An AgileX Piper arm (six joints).
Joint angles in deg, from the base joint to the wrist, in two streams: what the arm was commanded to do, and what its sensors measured. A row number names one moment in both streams.
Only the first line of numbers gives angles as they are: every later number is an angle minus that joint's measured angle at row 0.
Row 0, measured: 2.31 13.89 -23.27 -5.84 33.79 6.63
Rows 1 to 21, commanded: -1.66 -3.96 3.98 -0.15 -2.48 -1.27; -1.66 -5.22 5.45 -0.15 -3.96 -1.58; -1.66 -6.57 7.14 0.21 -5.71 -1.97; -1.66 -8.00 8.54 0.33 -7.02 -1.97; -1.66 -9.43 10.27 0.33 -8.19 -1.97; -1.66 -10.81 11.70 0.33 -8.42 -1.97; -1.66 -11.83 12.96 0.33 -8.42 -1.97; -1.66 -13.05 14.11 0.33 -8.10 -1.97; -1.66 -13.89 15.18 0.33 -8.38 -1.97; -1.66 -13.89 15.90 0.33 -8.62 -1.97; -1.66 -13.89 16.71 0.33 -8.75 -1.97; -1.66 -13.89 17.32 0.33 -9.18 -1.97; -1.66 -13.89 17.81 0.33 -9.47 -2.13; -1.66 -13.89 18.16 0.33 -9.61 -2.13; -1.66 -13.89 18.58 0.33 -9.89 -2.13; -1.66 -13.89 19.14 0.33 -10.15 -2.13; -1.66 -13.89 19.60 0.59 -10.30 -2.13; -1.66 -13.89 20.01 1.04 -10.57 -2.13; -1.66 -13.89 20.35 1.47 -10.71 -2.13; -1.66 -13.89 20.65 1.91 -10.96 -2.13; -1.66 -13.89 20.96 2.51 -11.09 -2.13
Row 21, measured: -1.38 -13.53 19.60 0.91 -9.38 -1.73
